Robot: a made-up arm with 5 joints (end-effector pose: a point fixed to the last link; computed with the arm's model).
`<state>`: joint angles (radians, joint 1 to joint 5).
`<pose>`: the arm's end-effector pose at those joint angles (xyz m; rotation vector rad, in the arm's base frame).
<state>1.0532 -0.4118 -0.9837 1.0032 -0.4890</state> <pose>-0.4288 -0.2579 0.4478 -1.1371 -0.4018 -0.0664</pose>
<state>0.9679 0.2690 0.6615 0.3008 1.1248</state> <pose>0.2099 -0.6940 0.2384 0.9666 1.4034 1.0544</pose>
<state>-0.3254 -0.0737 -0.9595 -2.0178 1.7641</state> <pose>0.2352 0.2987 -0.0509 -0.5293 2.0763 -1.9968</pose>
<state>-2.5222 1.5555 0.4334 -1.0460 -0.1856</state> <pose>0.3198 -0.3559 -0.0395 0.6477 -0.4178 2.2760</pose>
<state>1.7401 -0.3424 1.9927 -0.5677 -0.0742</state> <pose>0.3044 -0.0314 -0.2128 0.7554 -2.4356 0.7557</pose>
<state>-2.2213 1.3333 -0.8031 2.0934 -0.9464</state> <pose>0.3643 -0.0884 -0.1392 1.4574 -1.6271 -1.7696</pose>
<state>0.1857 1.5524 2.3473 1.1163 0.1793</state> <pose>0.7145 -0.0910 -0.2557 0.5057 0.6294 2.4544</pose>
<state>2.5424 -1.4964 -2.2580 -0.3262 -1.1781</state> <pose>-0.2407 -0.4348 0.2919 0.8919 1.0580 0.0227</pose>
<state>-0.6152 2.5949 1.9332 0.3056 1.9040</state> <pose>0.4820 0.3445 0.1429 -0.3719 0.4301 -1.7265</pose>
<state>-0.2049 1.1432 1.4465 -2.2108 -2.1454</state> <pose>0.4047 -0.1226 0.3069 0.3681 -2.6211 0.2888</pose>
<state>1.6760 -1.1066 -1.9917 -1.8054 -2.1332</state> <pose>-0.2772 -0.1516 0.4220 0.1958 1.8898 -0.3743</pose>
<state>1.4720 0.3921 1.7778 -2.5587 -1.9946</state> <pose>-0.0094 -0.0217 -0.3197 0.5356 -0.3571 0.6994</pose>
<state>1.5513 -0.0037 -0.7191 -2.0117 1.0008</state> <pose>-0.4004 0.2969 0.2173 1.8176 -0.4169 -0.1476</pose>
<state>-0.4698 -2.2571 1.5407 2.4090 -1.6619</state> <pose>0.4071 0.0907 0.1627 2.5167 -0.4078 -0.5122</pose>
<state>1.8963 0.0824 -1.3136 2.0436 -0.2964</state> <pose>-0.2125 -0.0172 0.7938 -1.9982 0.1488 0.3524</pose>
